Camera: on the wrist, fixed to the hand. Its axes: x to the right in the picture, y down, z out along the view.
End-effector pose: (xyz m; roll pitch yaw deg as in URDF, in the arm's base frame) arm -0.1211 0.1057 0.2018 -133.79 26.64 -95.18
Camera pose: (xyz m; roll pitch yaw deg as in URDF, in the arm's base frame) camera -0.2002 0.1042 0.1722 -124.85 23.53 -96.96
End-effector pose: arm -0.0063 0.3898 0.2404 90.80 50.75 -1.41
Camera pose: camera 0.0631 0.4282 0.2692 104.69 51.69 3.97
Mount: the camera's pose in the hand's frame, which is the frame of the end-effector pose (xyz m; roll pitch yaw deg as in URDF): 0.0210 0.0707 -0.0411 9.66 3.32 -1.11
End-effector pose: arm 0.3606 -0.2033 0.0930 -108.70 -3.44 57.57
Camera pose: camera 0.4256 -0.2159 0.0406 -98.79 -5.55 54.77
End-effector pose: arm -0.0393 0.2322 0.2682 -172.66 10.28 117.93
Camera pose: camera 0.0150 0.2908 0.2957 -162.87 6.84 118.61
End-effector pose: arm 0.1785 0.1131 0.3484 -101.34 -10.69 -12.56
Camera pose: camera 0.1979 0.0532 0.2921 -91.02 -12.41 -15.67
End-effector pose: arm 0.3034 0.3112 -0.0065 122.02 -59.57 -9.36
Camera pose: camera 0.2439 0.3183 0.0530 125.77 -60.21 -2.50
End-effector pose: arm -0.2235 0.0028 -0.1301 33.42 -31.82 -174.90
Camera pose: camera -0.2316 -0.0799 -0.1151 42.60 -28.43 -173.87
